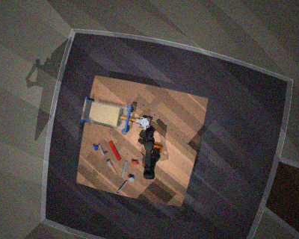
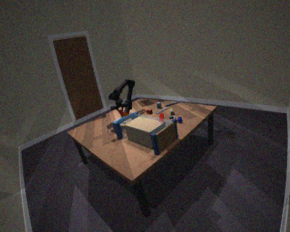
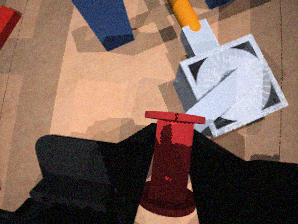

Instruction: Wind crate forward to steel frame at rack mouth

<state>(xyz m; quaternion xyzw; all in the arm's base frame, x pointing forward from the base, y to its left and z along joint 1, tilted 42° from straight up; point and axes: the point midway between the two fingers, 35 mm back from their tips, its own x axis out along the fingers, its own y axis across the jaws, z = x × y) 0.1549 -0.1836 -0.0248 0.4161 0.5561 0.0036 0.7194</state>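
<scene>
My gripper tip is 30 mm to the left of the red-knobbed winch handle and 30 mm above it. From my gripper tip the other things lie so: blue frame (180 mm ahead, 80 mm to the right, 30 mm below); grey hand winch (100 mm to the right, 100 mm below, 10 mm ahead); red knob (10 mm to the left, 10 mm behind).
</scene>
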